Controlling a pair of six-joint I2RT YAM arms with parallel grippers.
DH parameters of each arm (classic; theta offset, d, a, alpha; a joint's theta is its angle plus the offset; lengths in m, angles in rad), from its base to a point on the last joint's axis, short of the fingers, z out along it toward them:
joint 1: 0 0.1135 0.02 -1.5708
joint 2: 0 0 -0.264 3.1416
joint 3: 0.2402 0 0.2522 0
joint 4: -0.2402 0 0.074 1.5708
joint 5: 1.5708 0 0 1.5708
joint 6: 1.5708 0.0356 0 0
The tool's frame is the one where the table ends.
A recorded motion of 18 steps. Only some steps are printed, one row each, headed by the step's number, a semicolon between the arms.
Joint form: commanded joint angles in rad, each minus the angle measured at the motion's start. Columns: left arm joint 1, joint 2, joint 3, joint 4, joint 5, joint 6; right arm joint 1, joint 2, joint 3, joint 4, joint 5, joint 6.
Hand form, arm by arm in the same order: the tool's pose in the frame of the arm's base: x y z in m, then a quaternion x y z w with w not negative. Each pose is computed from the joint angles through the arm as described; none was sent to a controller.
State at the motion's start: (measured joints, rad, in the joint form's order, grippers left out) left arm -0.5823 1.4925 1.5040 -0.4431 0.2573 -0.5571; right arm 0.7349 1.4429 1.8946 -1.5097 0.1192 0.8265
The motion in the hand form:
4: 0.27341 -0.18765 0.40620 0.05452 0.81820 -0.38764 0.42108; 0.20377 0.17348 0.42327 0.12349 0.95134 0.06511 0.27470
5: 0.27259 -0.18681 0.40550 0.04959 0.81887 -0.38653 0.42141; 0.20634 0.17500 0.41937 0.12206 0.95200 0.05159 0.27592
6: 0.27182 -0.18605 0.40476 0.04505 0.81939 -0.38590 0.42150; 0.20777 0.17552 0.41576 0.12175 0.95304 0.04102 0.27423
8: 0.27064 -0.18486 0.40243 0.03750 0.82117 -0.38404 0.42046; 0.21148 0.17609 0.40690 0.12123 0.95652 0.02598 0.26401
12: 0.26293 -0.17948 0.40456 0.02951 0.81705 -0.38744 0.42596; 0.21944 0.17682 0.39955 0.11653 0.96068 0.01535 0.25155
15: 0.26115 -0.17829 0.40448 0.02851 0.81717 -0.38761 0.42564; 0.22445 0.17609 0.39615 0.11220 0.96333 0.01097 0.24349
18: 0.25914 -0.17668 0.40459 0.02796 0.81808 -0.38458 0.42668; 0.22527 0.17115 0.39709 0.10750 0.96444 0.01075 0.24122
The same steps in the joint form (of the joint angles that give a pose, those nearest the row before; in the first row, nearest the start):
4: 0.0040 -0.0461 -0.0201 0.0445 -0.0395 -0.0390; 0.0137 0.0879 -0.0074 0.0580 0.2125 0.0992
5: 0.0040 -0.0511 -0.0269 0.0457 -0.0470 -0.0458; 0.0137 0.0973 -0.0139 0.0563 0.2315 0.0946
6: 0.0040 -0.0558 -0.0337 0.0474 -0.0531 -0.0526; 0.0129 0.1023 -0.0228 0.0522 0.2425 0.0937
8: 0.0040 -0.0634 -0.0479 0.0498 -0.0632 -0.0636; 0.0054 0.1105 -0.0488 0.0510 0.2442 0.0906
12: 0.0038 -0.1000 -0.0762 0.0581 -0.0732 -0.0782; -0.0132 0.1323 -0.0550 0.0522 0.2315 0.0689
15: 0.0038 -0.1078 -0.0827 0.0565 -0.0738 -0.0802; -0.0283 0.1444 -0.0553 0.0521 0.2189 0.0490
18: 0.0040 -0.1165 -0.0880 0.0502 -0.0793 -0.0772; -0.0447 0.1360 -0.0596 0.0510 0.2083 0.0242

